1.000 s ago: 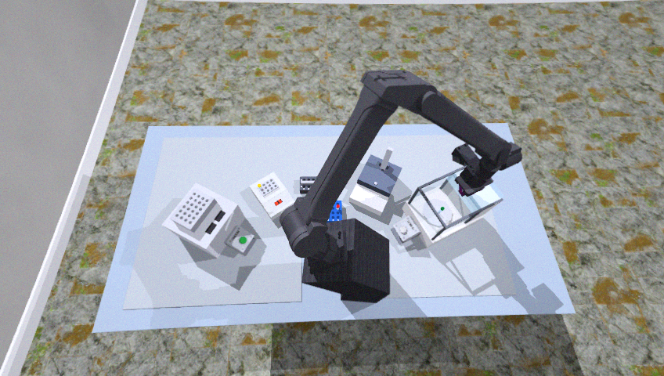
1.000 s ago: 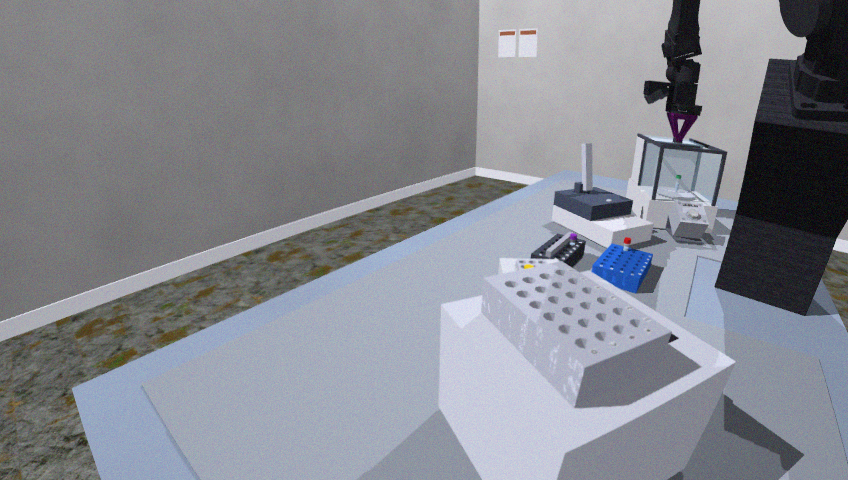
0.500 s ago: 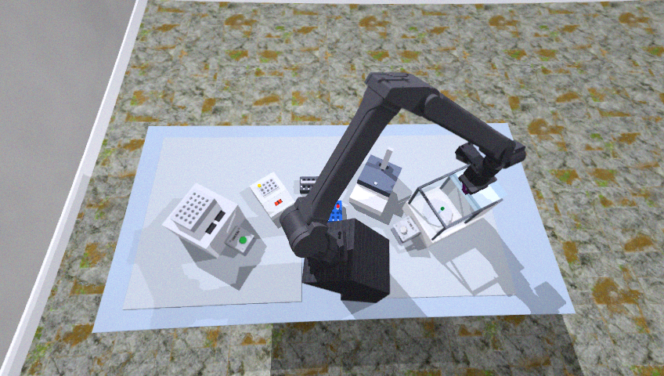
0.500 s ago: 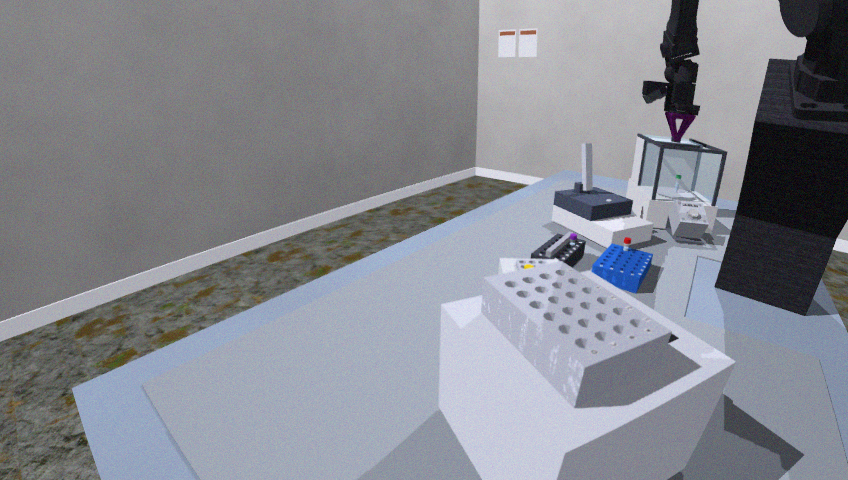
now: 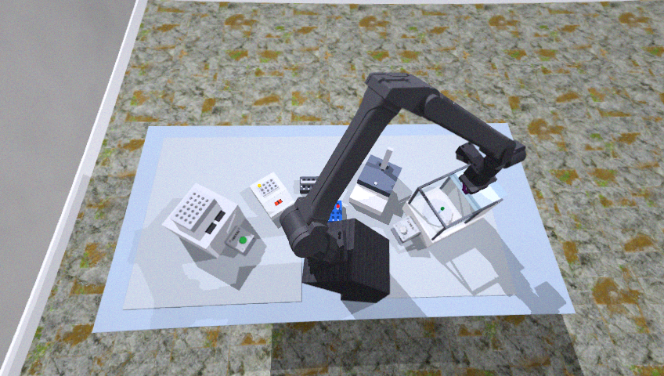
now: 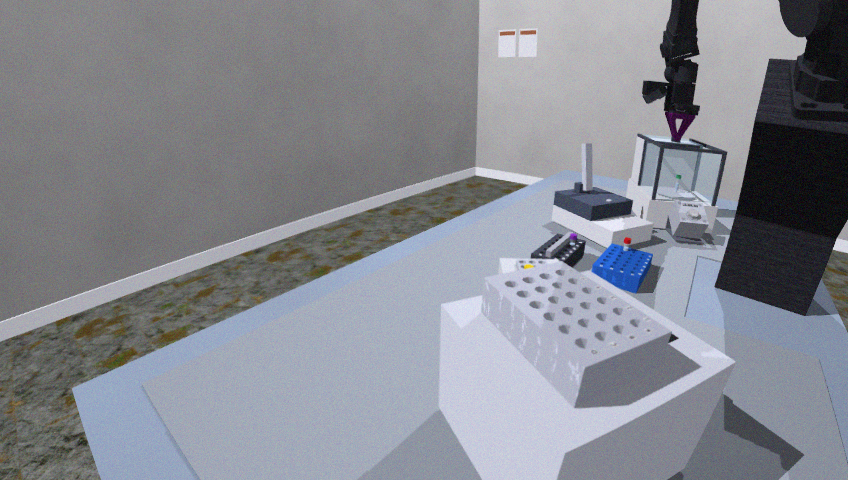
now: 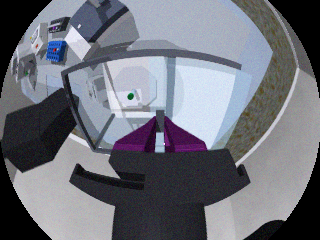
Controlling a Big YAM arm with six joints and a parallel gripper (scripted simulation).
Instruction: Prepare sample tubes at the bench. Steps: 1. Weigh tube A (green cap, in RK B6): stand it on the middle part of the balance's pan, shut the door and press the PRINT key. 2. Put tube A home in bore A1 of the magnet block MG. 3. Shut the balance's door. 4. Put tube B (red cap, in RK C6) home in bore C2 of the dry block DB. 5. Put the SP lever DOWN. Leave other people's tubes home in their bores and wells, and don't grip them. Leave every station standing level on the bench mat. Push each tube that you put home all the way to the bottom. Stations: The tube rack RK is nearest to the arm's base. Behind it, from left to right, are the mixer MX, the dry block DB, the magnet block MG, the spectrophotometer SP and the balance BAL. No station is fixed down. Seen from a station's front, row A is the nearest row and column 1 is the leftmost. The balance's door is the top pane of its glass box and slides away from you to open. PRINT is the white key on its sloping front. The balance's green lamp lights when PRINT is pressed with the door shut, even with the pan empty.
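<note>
My gripper is now 1 cm short of the balance door, 3 cm to the left of it and 1 cm above it. From my hand the other things lie so: white print key (8 cm behind, 19 cm to the left, 15 cm below); then SP lever (18 cm ahead, 24 cm to the left, 8 cm below); then round pan (2 cm behind, 6 cm to the left, 14 cm below).
</note>
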